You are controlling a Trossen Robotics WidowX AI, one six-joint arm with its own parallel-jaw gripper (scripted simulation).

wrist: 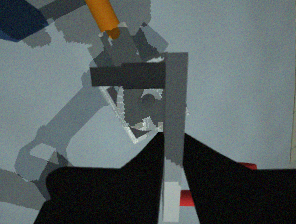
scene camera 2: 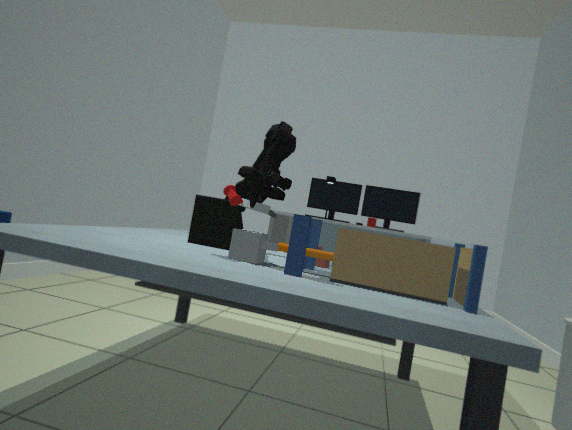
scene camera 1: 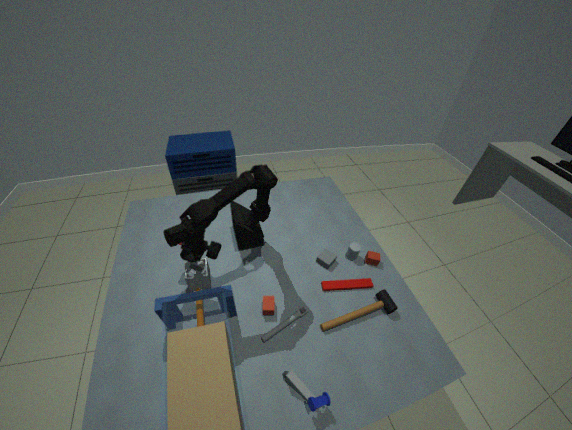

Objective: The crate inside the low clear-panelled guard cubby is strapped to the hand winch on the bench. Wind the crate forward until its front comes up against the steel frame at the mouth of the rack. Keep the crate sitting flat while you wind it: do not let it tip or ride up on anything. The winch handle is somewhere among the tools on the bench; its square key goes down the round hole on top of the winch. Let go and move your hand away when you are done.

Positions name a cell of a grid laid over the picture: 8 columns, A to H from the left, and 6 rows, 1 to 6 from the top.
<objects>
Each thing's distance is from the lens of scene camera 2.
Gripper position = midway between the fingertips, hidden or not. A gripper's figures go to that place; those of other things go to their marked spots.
gripper (scene camera 2: D3): 1.23 m
grey winch (scene camera 2: D4): 1.19 m
clear-panelled cubby (scene camera 2: G4): 1.08 m
</objects>
